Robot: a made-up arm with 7 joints.
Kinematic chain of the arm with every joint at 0, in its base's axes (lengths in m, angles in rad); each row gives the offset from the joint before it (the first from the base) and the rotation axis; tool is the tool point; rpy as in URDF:
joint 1: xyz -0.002 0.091 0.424 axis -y
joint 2: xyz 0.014 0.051 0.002 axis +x
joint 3: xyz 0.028 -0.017 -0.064 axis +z
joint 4: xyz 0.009 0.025 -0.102 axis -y
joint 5: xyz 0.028 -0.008 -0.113 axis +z
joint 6: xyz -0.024 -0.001 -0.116 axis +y
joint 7: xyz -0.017 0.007 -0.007 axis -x
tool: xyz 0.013 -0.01 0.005 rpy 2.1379 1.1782 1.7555
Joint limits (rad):
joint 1: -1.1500..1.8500
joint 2: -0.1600..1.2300
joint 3: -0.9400..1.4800
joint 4: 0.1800..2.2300
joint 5: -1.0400..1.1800
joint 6: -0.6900..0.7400
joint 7: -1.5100..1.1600
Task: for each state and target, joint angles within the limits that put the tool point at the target. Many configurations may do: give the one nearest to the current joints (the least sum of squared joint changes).
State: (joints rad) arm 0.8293 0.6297 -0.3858 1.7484 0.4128 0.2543 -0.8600
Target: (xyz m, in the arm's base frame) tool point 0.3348 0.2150 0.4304
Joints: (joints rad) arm 0.6202 0.8198 -0.3093 1.4877 0.3874 0.2677 -0.8589
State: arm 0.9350 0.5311 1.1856 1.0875 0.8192 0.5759 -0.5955
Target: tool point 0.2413 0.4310 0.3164
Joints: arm 0.7354 0.5971 1.1273 0.5288 0.7805 0.5015 -0.7089
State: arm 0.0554 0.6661 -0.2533 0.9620 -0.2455 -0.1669 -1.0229
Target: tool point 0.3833 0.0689 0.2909
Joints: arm 0.7714 -0.0276 -0.4631 0.5864 -0.2686 -0.1840 -1.2758
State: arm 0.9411 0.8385 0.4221 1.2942 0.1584 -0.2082 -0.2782
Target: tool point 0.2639 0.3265 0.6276
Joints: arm 1.3875 0.6423 0.1055 0.9966 0.1786 -0.2247 -0.3863
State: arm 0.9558 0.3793 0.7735 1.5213 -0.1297 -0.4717 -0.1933
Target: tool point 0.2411 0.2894 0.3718
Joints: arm 0.4696 -0.1600 0.8280 1.7053 -0.1244 -0.4633 -0.1409
